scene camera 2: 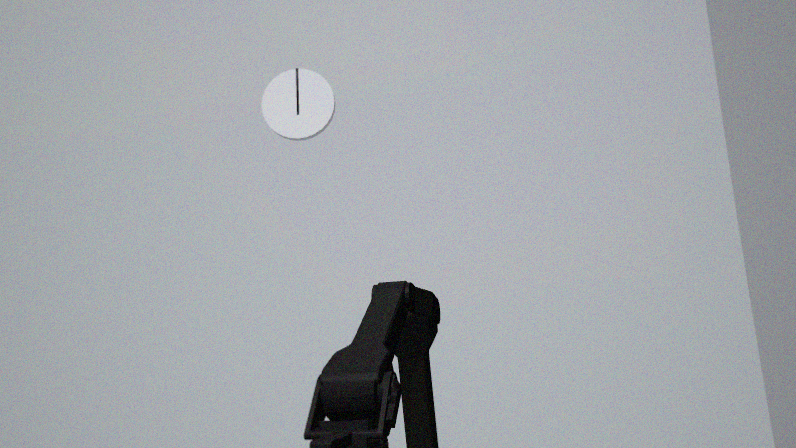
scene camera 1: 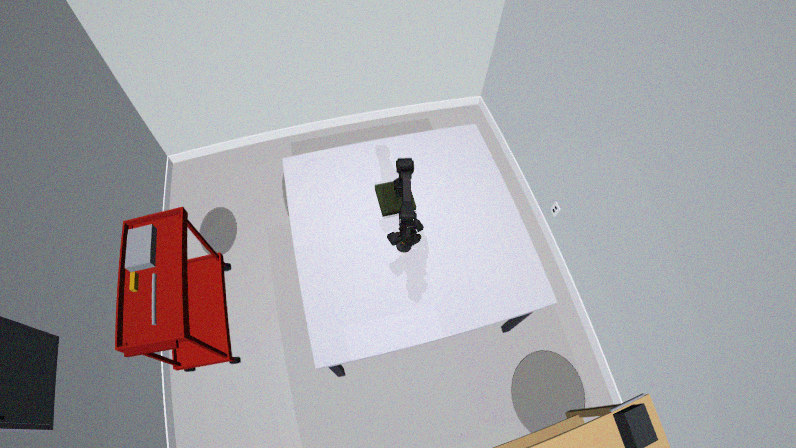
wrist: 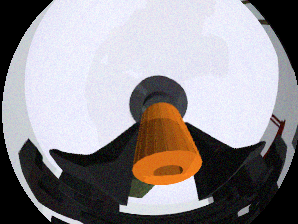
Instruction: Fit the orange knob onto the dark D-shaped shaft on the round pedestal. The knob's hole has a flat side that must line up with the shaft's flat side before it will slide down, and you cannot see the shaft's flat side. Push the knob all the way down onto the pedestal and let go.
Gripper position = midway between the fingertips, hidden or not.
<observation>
In view: the gripper [wrist: 161, 126], an orange knob [wrist: 166, 154] and a dark round pedestal [wrist: 156, 89].
Scene camera 2 does not show the orange knob: it is out of frame.
</observation>
